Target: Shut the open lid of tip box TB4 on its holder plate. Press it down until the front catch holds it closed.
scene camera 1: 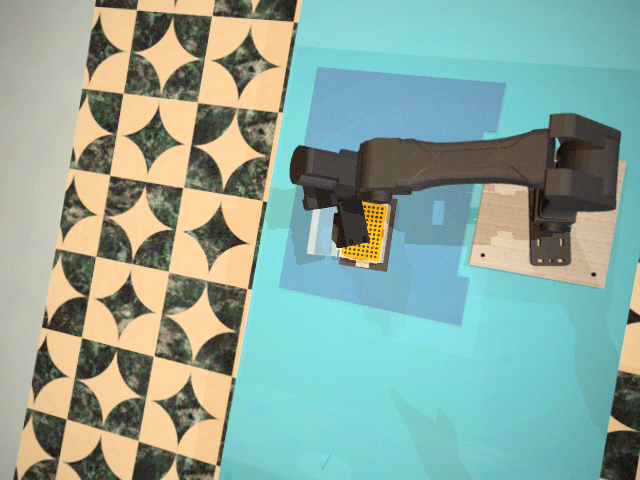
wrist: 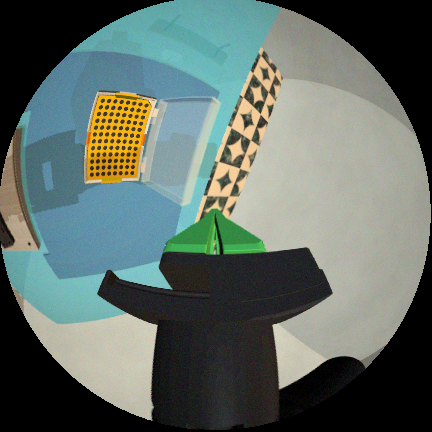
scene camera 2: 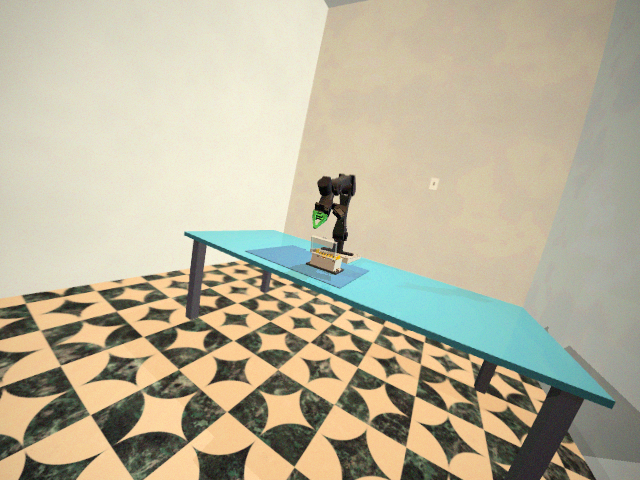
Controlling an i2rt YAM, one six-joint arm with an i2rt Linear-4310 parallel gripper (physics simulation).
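Pixels of known places: gripper, between the fingertips: [scene camera 1: 308, 194] [wrist: 214, 213] [scene camera 2: 314, 228]; arm's base, origin of its link: [scene camera 1: 548, 214] [scene camera 2: 337, 252].
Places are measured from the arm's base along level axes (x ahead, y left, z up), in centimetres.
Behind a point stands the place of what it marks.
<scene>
The tip box TB4 [scene camera 1: 373, 232] @(x 33.3, y 3.2, z 4.1 cm) [scene camera 2: 325, 262] [wrist: 117, 137] @(x 35.6, y 2.8, z 4.2 cm) has a white body and an orange tip rack with dark holes. It stands on its dark holder plate [scene camera 1: 391, 227] [scene camera 2: 341, 272] @(x 35.6, y 11.1, z -1.5 cm). Its clear lid [scene camera 1: 314, 231] @(x 43.4, y 3.3, z 12.9 cm) [scene camera 2: 323, 245] @(x 43.3, y 2.0, z 10.1 cm) [wrist: 180, 145] @(x 42.9, y 1.9, z 9.4 cm) is open, standing up from the hinge side, on the left in scene camera 1. My gripper [scene camera 2: 316, 227] @(x 43.5, y -3.5, z 16.5 cm) [wrist: 214, 213] @(x 43.5, y -3.5, z 16.5 cm) has green fingers that meet at the tips; it is shut and empty. In scene camera 2 it hangs well above the box and lid, touching neither. In scene camera 1 the arm hides the fingers and part of the box.
The blue mat [scene camera 1: 423, 289] @(x 23.8, y 15.0, z -1.5 cm) [scene camera 2: 279, 253] @(x 33.5, y -22.4, z -1.8 cm) [wrist: 110, 245] @(x 29.9, y -20.5, z -1.5 cm) lies under the holder plate on the turquoise table [scene camera 1: 330, 392] @(x 43.9, y 37.7, z -1.8 cm) [scene camera 2: 439, 304] @(x 39.0, y 54.1, z -1.8 cm). The arm's wooden base board [scene camera 1: 594, 232] @(x -7.9, y 3.7, z -0.3 cm) stands at the right in scene camera 1. The table edge runs close beyond the lid side.
</scene>
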